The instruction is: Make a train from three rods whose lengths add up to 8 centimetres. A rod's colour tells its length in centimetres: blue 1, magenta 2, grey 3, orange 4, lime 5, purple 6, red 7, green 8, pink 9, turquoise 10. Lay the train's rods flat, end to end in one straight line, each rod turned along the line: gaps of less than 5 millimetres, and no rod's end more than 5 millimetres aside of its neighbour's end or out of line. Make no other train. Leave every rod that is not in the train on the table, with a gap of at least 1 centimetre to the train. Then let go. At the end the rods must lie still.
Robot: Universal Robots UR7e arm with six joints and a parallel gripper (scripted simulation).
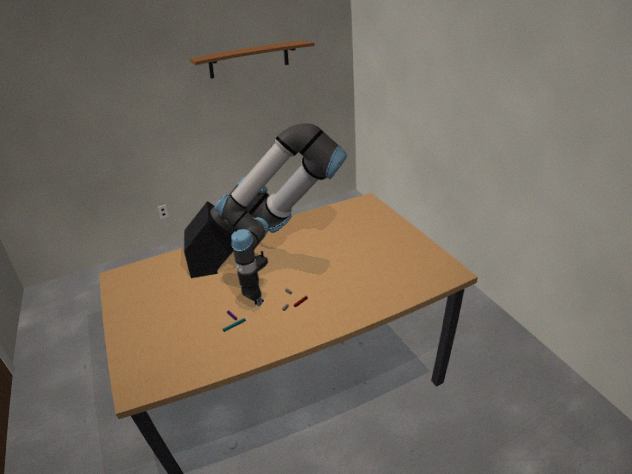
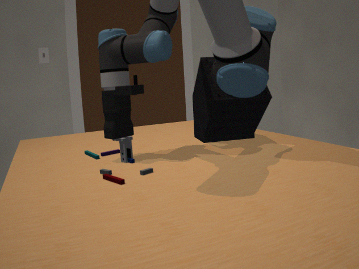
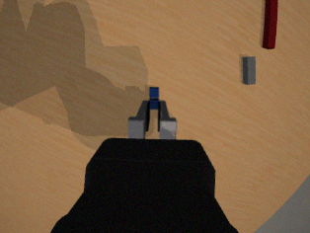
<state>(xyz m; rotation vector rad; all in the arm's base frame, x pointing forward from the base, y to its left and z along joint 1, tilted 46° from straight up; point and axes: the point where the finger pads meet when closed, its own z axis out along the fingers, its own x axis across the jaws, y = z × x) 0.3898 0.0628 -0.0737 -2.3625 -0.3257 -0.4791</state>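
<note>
Right now the purple rod is 12 cm to the right of my hand, 2 cm ahead of it and 1 cm below it. Round my hand: red rod 15 cm to the left, 8 cm ahead, 1 cm below; turquoise rod 13 cm to the right, 7 cm ahead, 1 cm below.
</note>
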